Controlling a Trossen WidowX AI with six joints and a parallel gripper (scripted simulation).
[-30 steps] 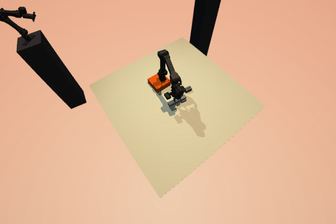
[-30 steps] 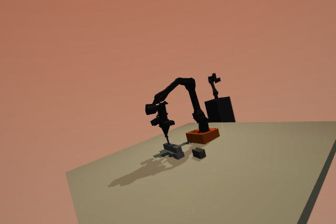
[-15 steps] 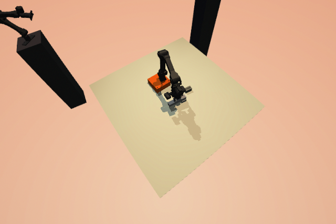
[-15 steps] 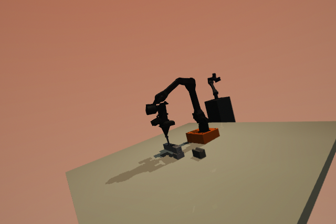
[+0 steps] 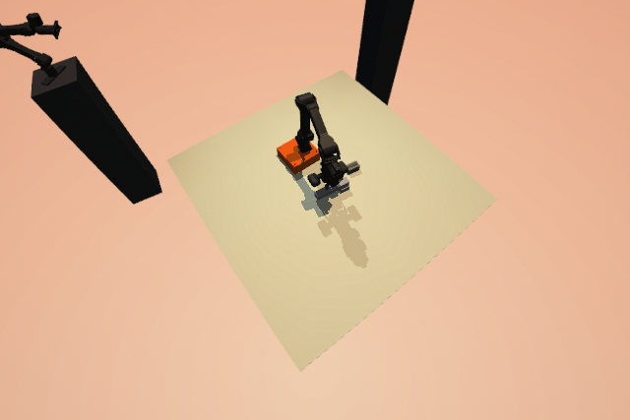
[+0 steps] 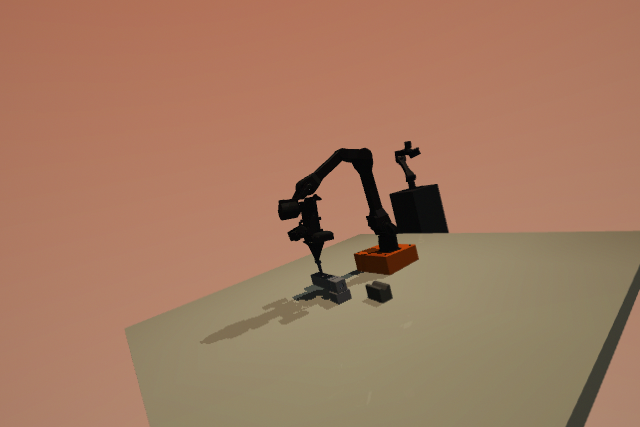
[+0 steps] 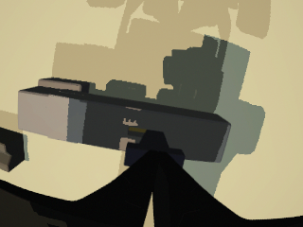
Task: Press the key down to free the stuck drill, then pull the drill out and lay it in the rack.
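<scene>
Now: gripper tip 30 mm above the dark key. Round my gripper tip: light grey holder block (80 mm below, 40 mm to the left, 10 mm behind); rack (200 mm to the left, 100 mm below, 80 mm behind); drill (70 mm below, 60 mm to the left, 10 mm behind).
</scene>
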